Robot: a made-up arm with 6 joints.
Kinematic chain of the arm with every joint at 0, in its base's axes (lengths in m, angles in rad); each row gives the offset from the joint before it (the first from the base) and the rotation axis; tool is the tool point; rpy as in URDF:
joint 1: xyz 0 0 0.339 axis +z
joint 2: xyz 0 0 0 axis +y
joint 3: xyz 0.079 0 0.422 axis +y
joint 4: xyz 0.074 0 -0.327 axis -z
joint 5: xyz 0 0 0 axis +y
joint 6: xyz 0.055 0 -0.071 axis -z
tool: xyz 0 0 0 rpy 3.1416 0 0
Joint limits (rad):
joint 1: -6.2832..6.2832
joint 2: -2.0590..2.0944
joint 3: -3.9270..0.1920
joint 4: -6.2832..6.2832
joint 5: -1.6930..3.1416
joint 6: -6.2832..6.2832
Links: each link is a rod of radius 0.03 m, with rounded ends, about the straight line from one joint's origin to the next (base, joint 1, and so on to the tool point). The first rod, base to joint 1, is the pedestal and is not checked.
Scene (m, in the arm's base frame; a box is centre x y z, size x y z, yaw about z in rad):
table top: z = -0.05
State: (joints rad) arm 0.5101 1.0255 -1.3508 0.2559 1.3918 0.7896
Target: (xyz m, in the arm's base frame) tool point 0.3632 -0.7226 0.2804
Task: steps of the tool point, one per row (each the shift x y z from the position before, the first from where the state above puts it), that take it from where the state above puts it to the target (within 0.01 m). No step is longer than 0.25 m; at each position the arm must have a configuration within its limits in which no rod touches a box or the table.
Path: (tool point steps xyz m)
1: 0.1114 -0.1230 0.0089
2: 0.0729 -0.1630 0.0166
3: 0.0200 -0.1894 0.0239
4: -0.0415 -0.1967 0.0306
5: -0.1046 -0.1823 0.0365
6: -0.1612 -0.1464 0.0416

